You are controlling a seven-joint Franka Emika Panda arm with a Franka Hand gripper.
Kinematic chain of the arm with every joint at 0, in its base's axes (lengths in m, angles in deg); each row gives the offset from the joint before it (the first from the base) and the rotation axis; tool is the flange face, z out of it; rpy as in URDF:
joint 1: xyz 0 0 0.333 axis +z
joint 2: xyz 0 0 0 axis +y
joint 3: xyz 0 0 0.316 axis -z
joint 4: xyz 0.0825 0 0 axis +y
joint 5: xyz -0.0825 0 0.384 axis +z
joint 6: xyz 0 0 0 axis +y
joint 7: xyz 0.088 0 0 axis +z
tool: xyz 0 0 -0.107 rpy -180 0 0
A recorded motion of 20 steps. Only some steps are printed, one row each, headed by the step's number.
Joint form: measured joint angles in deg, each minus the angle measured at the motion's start. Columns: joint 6, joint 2, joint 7, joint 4, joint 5, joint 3, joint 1.
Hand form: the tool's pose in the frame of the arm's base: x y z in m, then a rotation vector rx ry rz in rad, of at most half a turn. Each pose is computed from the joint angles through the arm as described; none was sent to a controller.
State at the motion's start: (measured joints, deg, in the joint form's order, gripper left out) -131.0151 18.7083 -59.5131 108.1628 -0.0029 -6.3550 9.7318
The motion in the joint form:
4: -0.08 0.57 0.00 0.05 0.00 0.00 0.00
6: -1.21 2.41 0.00 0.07 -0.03 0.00 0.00
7: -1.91 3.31 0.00 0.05 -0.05 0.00 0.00
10: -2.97 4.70 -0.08 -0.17 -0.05 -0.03 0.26
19: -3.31 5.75 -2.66 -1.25 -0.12 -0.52 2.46
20: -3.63 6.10 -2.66 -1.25 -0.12 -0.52 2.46
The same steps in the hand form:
4: 0.6080 0.1712 0.3357 -2.8506 1.1473 -0.0447
6: 0.6097 0.1716 0.3172 -2.8553 1.1504 -0.0267
7: 0.6107 0.1718 0.3086 -2.8559 1.1512 -0.0217
10: 0.6120 0.1755 0.2967 -2.8564 1.1472 -0.0167
19: 0.6085 0.2051 0.2941 -2.8492 1.1428 -0.0159
20: 0.6088 0.2052 0.2907 -2.8488 1.1432 -0.0147

